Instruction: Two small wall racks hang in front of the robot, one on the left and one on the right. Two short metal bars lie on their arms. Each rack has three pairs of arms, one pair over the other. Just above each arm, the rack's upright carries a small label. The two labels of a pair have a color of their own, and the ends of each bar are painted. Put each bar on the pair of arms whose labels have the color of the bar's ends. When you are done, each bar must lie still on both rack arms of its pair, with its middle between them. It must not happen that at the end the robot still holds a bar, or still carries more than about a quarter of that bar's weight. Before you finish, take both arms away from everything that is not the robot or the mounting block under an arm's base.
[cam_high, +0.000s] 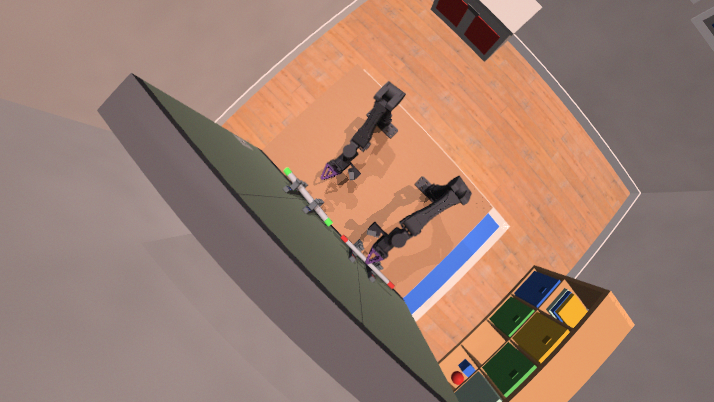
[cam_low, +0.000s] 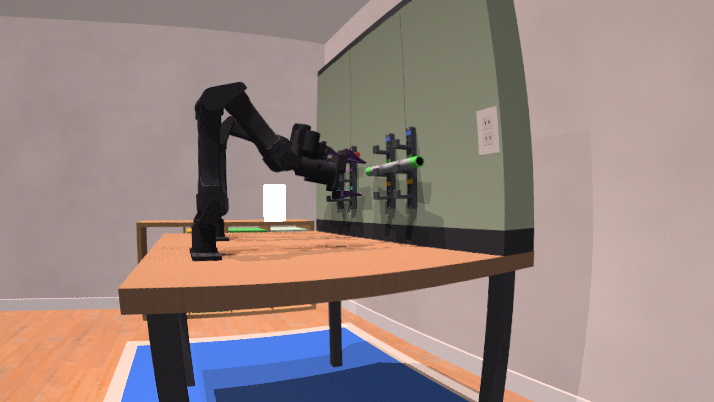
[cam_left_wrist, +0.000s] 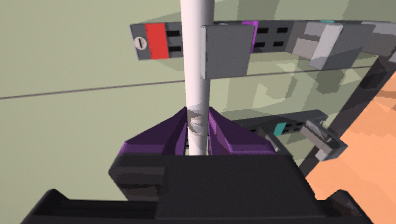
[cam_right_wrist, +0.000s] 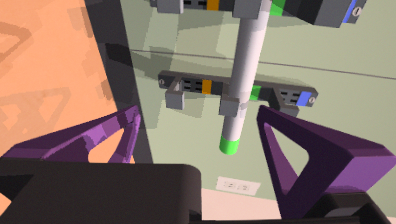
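Now: left hand right at the red-ended bar. From my left hand the other things lie so: black strip (29 cm below, 21 cm to the right, 8 cm ahead); then green wall panel (20 cm to the right, 14 cm ahead, 11 cm above); then green-ended bar (39 cm to the right, 7 cm below, 6 cm ahead).
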